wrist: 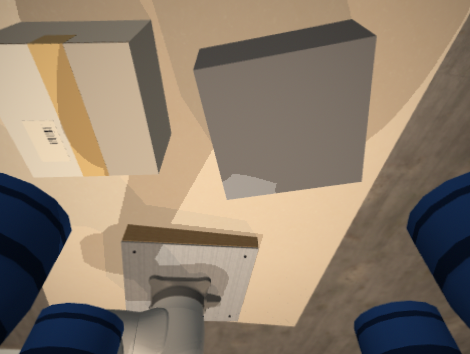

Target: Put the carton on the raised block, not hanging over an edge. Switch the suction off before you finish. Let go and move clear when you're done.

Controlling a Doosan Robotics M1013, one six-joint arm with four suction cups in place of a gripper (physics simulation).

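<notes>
The carton stands upright at the upper left of the wrist view, with an orange tape strip and a barcode label on its pale top. Its left side is partly cut off by the frame edge. The raised block, a plain grey slab, is to the right of the carton, with a gap between them. The block's top is bare, with a small lit patch at its near corner. My gripper shows as four blue suction cups at the lower left and lower right. It is open, holds nothing and is apart from both carton and block.
Both stand on a light tan table. Its edge runs diagonally down the right side, with brown floor beyond. The robot's base plate, with the grey arm base on it, is at the bottom centre-left. Shadows cross the table.
</notes>
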